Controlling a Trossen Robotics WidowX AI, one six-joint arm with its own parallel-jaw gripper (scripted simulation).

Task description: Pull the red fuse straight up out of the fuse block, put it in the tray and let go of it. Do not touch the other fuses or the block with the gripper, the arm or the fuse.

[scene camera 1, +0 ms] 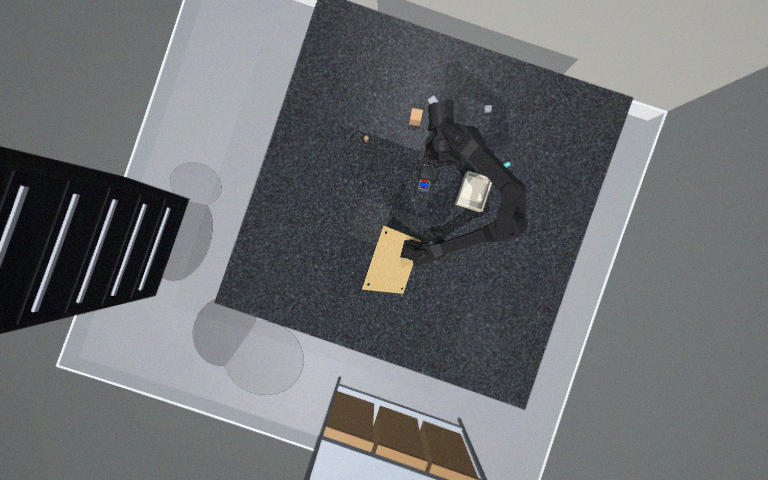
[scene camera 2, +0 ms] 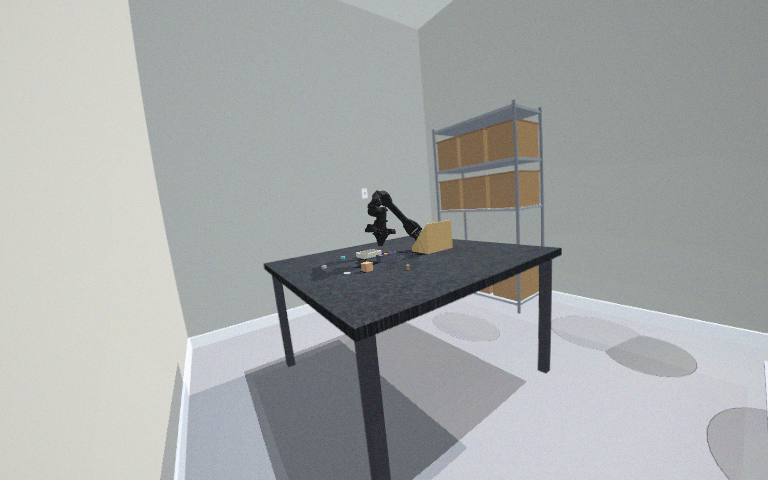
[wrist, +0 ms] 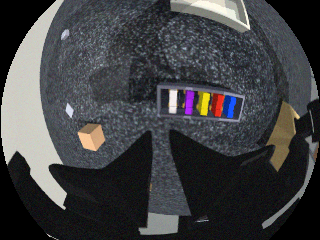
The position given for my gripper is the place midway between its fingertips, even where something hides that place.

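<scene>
In the wrist view I see my gripper (wrist: 160, 134), and scene camera 1 shows me a cream tray (scene camera 1: 474, 189).
</scene>
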